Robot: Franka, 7 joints.
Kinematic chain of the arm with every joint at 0, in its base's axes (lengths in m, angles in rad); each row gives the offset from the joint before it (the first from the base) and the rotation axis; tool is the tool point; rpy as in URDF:
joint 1: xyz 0 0 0.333 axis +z
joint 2: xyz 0 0 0 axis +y
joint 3: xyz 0 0 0.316 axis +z
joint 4: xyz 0.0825 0 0 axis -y
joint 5: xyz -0.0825 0 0.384 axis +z
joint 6: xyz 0 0 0 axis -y
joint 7: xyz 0.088 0 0 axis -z
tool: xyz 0 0 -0.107 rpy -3.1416 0 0
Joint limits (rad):
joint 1: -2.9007..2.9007
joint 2: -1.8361..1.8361
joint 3: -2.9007..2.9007
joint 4: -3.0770..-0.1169
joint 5: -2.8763..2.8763
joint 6: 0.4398..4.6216
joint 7: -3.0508..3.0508
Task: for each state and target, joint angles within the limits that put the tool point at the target. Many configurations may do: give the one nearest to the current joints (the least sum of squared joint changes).
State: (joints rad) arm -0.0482 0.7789 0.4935 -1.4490 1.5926 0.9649 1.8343
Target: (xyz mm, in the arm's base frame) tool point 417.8 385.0 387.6
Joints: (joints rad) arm 0.0289 0.6767 0.6031 -1.7577 1.4438 0.7845 1.8343
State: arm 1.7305 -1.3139 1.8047 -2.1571 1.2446 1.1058 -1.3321
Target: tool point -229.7 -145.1 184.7
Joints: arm 1.9200 -1.1705 1.7196 -2.6020 1.0197 0.8513 -1.3321
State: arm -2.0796 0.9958 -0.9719 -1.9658 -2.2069 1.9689 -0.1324
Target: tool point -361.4 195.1 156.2
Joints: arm -2.1477 1.0197 -1.0647 -2.6087 -2.1293 2.0018 -0.1324
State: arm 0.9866 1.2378 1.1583 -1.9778 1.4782 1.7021 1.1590
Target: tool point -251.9 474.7 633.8
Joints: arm 0.7627 1.1531 1.7643 -1.8579 1.4946 1.5040 1.1590
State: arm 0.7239 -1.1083 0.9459 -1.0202 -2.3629 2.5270 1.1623
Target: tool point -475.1 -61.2 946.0
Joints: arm 0.9636 -1.1497 0.6683 -1.2527 -2.3808 2.5955 1.1623
